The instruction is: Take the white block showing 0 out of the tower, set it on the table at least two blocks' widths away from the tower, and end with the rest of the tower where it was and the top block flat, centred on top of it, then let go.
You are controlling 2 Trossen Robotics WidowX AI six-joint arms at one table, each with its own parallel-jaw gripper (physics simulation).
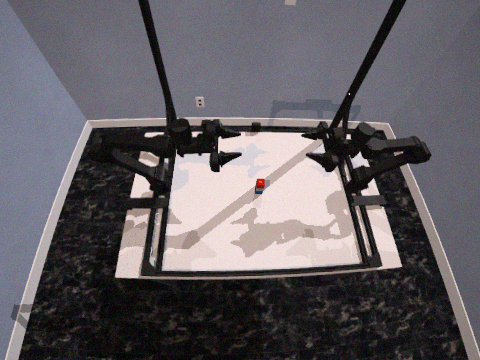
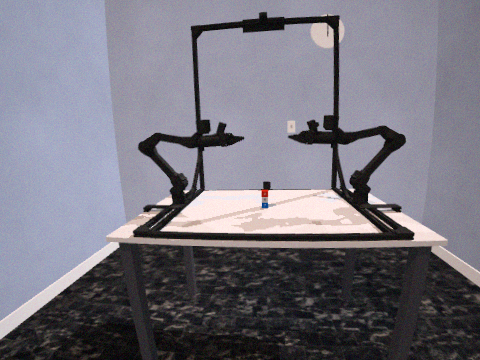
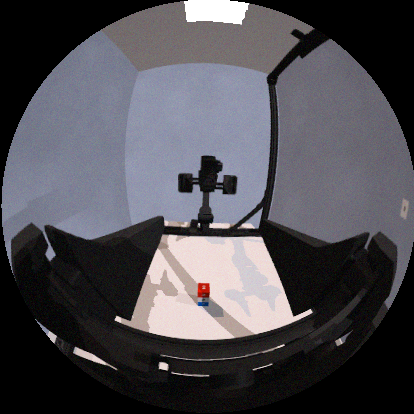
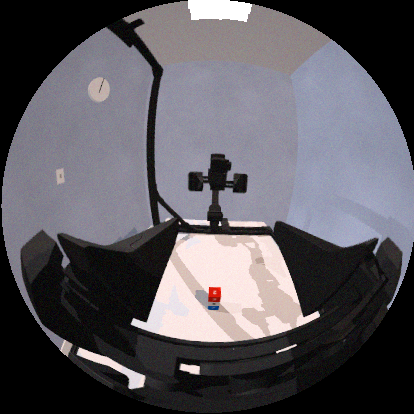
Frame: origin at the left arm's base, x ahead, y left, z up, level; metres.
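Seen in the pictures: left gripper, fingertip midpoint: (image 1: 303, 144) (image 2: 289, 136) (image 3: 213, 223) (image 4: 218, 184); right gripper, fingertip midpoint: (image 1: 241, 143) (image 2: 243, 138) (image 3: 207, 185) (image 4: 228, 224); left arm's base, link origin: (image 1: 352, 187) (image 2: 360, 202) (image 4: 213, 228); right arm's base, link origin: (image 1: 161, 188) (image 2: 179, 203) (image 3: 204, 230).
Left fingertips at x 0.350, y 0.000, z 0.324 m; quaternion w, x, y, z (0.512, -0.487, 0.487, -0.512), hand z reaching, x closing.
Offsets run from my left fingertips to a thing's top centre. Level surfaces: height alone.
A tower of three blocks stands upright near the middle of the table: a red block {0.003 m left, 0.117 m ahead, 0.257 m down} (image 1: 260, 183) (image 2: 265, 193) (image 3: 203, 289) (image 4: 214, 293) on top, the white block {0.003 m left, 0.117 m ahead, 0.286 m down} (image 2: 265, 199) (image 3: 203, 300) (image 4: 214, 304) in the middle and a blue block {0.003 m left, 0.117 m ahead, 0.315 m down} (image 1: 259, 191) (image 2: 265, 205) (image 3: 203, 304) (image 4: 213, 308) at the bottom. The digit on the white block is too small to read. My left gripper (image 1: 310, 145) (image 2: 290, 136) is open and empty, high above the table to the right of the tower. My right gripper (image 1: 240, 144) (image 2: 243, 138) is open and empty, high above the table to the tower's left.
A black frame (image 1: 210, 272) (image 2: 270, 235) runs around the white table top {0.343 m down} (image 1: 300, 250) (image 2: 230, 227). Tall black posts (image 1: 159, 65) (image 2: 336, 80) rise at the back and carry an overhead bar (image 2: 220, 25). Shadows cross the table.
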